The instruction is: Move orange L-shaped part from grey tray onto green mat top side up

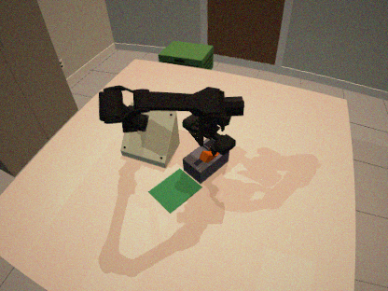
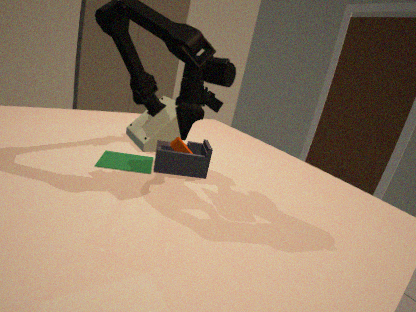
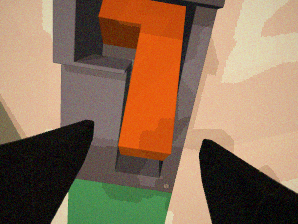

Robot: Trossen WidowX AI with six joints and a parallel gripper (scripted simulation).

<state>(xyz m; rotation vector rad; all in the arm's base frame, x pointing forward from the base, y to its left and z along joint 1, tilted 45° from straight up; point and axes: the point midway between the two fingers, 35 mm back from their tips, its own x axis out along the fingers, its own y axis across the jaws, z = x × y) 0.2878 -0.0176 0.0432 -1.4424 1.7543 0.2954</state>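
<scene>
The orange L-shaped part lies 4 cm to the left of my gripper tip and 6 cm below it. From my gripper tip the other things lie so: green mat (8 cm behind, 12 cm to the right, 12 cm below).
</scene>
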